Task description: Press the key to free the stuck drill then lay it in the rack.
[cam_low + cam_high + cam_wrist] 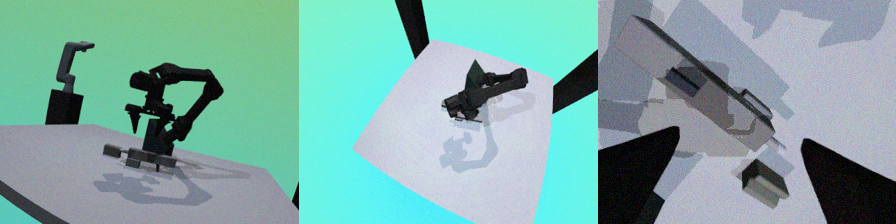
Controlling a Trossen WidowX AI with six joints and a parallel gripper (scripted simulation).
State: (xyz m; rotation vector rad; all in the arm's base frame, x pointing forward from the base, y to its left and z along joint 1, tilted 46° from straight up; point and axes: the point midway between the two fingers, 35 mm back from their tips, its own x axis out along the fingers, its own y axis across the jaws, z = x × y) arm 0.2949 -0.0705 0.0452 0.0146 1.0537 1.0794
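My gripper tip is now 80 mm above the drill, 20 mm to the left of it and 10 mm past it. From my gripper tip the other things lie so: key: 80 mm below, 60 mm to the left, 20 mm behind; then rack: 140 mm to the right, 110 mm below, 60 mm behind.
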